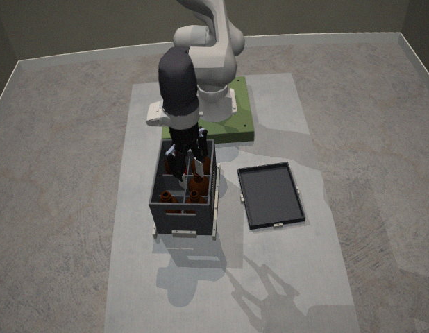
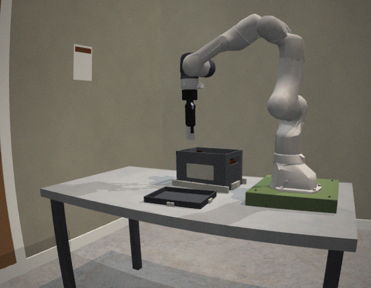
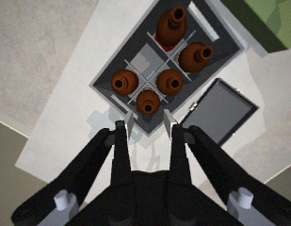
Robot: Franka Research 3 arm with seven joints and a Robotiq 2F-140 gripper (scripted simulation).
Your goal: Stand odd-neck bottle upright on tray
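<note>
My gripper is now 10 mm short of the glass bottle, 90 mm to the left of it and 170 mm above it. Round my hand: black tray (130 mm behind, 240 mm to the left, 250 mm below); dark grey crate (80 mm behind, 50 mm to the right, 170 mm below); brown bottle (170 mm behind, 100 mm to the right, 170 mm below).
</note>
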